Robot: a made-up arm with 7 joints.
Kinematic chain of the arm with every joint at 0, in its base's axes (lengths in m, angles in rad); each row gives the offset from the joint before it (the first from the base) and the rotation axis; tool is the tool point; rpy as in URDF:
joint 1: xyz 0 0 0 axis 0.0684 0.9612 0.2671
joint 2: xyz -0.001 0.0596 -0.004 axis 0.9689 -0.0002 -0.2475
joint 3: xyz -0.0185 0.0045 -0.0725 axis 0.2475 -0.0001 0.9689
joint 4: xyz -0.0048 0 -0.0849 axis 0.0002 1 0
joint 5: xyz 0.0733 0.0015 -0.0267 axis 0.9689 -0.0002 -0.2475
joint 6: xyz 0.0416 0 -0.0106 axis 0.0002 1 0
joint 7: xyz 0.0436 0 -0.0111 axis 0.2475 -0.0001 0.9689
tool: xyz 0 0 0 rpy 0 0.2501 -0.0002
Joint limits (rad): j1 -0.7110..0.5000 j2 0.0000..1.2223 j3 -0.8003..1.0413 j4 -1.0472..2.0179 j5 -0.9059..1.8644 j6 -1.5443..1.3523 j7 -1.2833..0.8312
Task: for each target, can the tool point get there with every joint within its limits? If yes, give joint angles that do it. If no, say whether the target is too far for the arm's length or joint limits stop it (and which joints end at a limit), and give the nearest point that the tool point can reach.
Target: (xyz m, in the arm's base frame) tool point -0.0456 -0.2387 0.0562
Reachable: no: joint limits stop it (at a limit: joint 1, joint 2, joint 3) | nearest point 0.0720 -0.0615 -0.0243 | short by 0.227 m
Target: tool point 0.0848 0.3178 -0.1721
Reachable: yes | joints -0.5223 1.0108 0.8817 1.5382 -0.1111 0.5675 0.5387
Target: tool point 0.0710 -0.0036 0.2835
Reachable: no: joint limits stop it (at a limit: joint 1, joint 2) | nearest point 0.0695 0.1134 0.1078 | short by 0.211 m
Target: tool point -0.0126 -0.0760 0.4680
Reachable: no: too far | nearest point 0.0429 0.1255 0.1132 | short by 0.412 m
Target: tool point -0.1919 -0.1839 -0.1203
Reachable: no: joint limits stop it (at a limit: joint 1, joint 2, joint 3, joint 4) | nearest point -0.1971 -0.0269 -0.1692 | short by 0.165 m
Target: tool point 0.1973 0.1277 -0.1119
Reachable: yes | joints -0.4725 0.1868 0.1268 -0.0537 1.6234 1.0580 0.6029
